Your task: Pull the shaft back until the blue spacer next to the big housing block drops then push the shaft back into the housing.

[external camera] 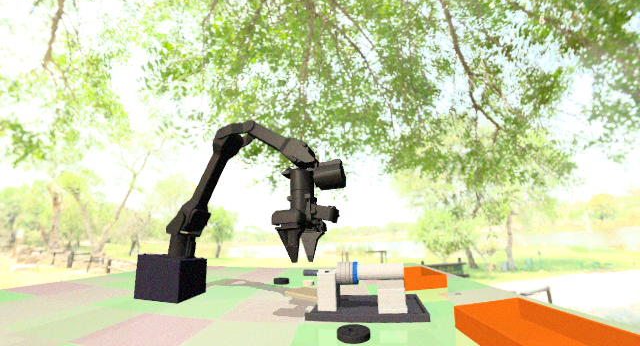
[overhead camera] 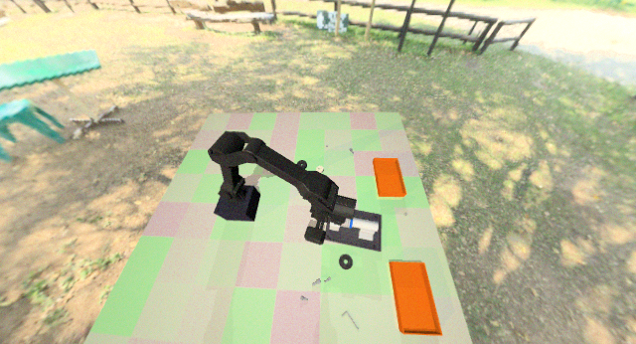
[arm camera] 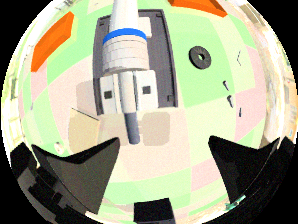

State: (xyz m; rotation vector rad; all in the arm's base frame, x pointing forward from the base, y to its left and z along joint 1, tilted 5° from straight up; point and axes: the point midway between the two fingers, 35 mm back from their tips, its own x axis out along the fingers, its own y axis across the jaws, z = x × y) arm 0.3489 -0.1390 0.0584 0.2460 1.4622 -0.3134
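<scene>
My gripper tip is now 80 mm short of the shaft, 10 mm to the right of it and 30 mm above it. The rest, counted from my gripper tip: pale ring 10 mm ahead, 300 mm to the left, 100 mm below; blue spacer 110 mm ahead, 30 mm below.
</scene>
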